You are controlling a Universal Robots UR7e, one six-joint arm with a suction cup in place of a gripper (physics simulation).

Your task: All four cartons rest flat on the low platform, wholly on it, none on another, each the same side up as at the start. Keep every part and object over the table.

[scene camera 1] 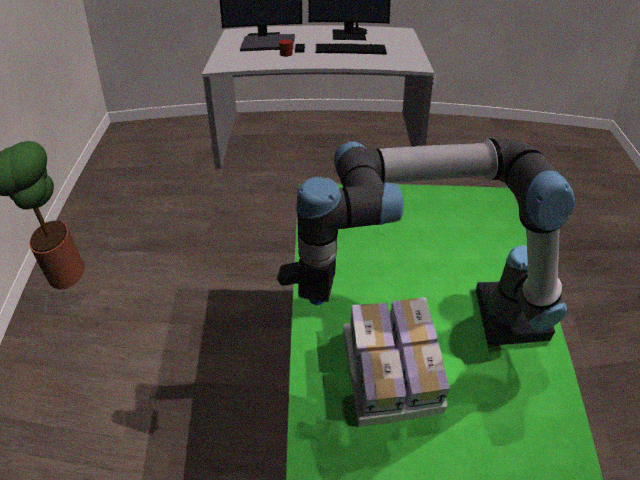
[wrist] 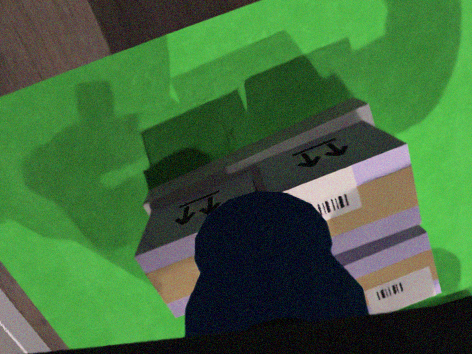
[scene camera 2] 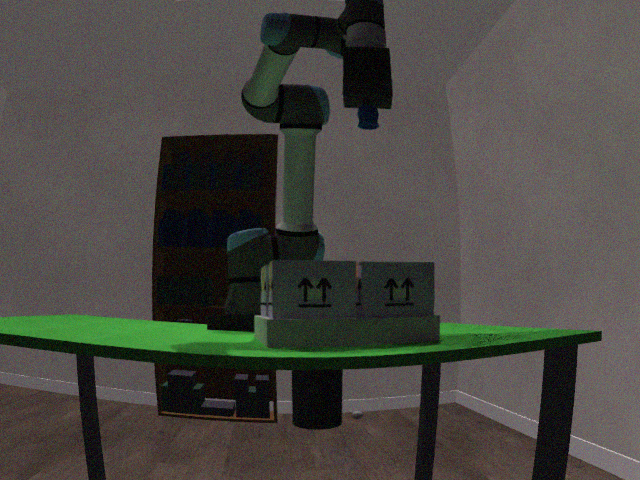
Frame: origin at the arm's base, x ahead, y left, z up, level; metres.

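Seen in the pictures: hand at its tool point: [wrist: 263, 253] [scene camera 2: 368, 125]; arm's base at its link origin: [scene camera 1: 508, 307] [scene camera 2: 251, 314].
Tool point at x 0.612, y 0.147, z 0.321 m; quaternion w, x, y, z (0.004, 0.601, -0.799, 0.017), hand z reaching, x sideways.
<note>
Offsets run from my tool point to a thing's top centre. Level surfaces: height alone.
Four lilac-and-tan cartons stand in two rows of two on the low pale platform {dx -0.209, dy +0.003, dz -0.317 m} [scene camera 1: 382, 417] [scene camera 2: 351, 333] [wrist: 367, 115]: back left [scene camera 1: 373, 324], back right [scene camera 1: 414, 321], front left [scene camera 1: 382, 382] and front right [scene camera 1: 424, 374]. None lies on another, and narrow gaps part them. In scene camera 2, a left carton {dx -0.150, dy -0.069, dz -0.215 m} [scene camera 2: 313, 289] and a right carton {dx -0.155, dy +0.087, dz -0.215 m} [scene camera 2: 397, 289] sit flat with their printed arrows pointing up; they hide most of the others. My gripper, a blue suction cup [scene camera 1: 317, 301] [scene camera 2: 368, 124], hangs high above the cartons' level, bearing nothing. In the wrist view its dark cup hides part of the cartons.
The green table {dz -0.365 m} [scene camera 1: 423, 232] [scene camera 2: 103, 330] bears the platform and the arm's black base [scene camera 1: 516, 335], right of the cartons in scene camera 1. Beyond the table are a white desk [scene camera 1: 320, 63], a potted plant [scene camera 1: 57, 255] and a tall shelf unit [scene camera 2: 217, 138].
</note>
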